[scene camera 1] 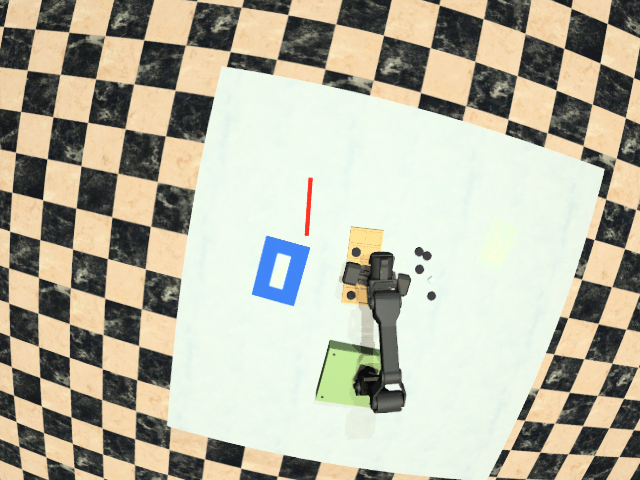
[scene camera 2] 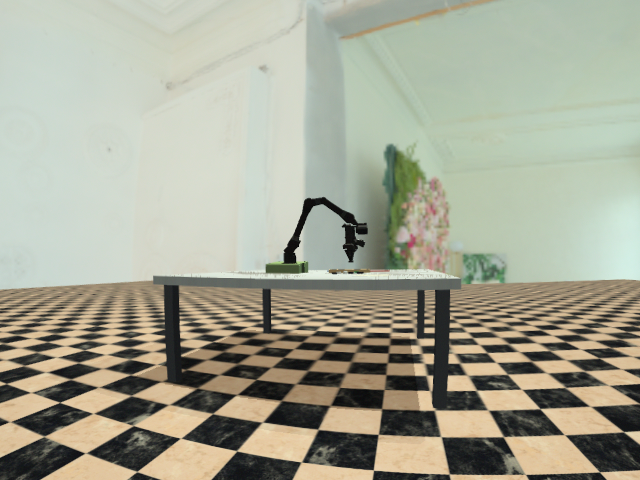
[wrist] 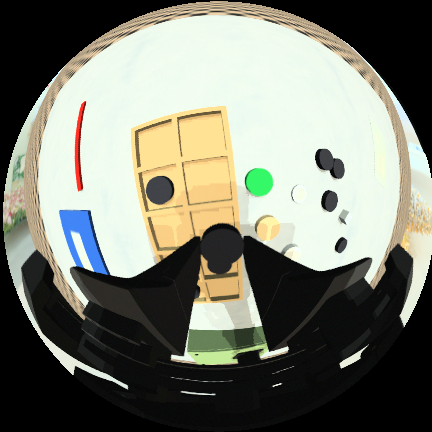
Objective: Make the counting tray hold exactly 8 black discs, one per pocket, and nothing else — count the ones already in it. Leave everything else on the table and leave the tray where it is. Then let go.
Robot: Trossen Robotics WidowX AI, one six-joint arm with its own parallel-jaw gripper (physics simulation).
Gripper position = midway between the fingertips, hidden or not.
Observation:
In view: my gripper [scene camera 1: 374,270] and a tan counting tray [scene camera 1: 369,240].
The tan counting tray also shows in the wrist view [wrist: 193,148]. My gripper shows as well in the wrist view [wrist: 221,241].

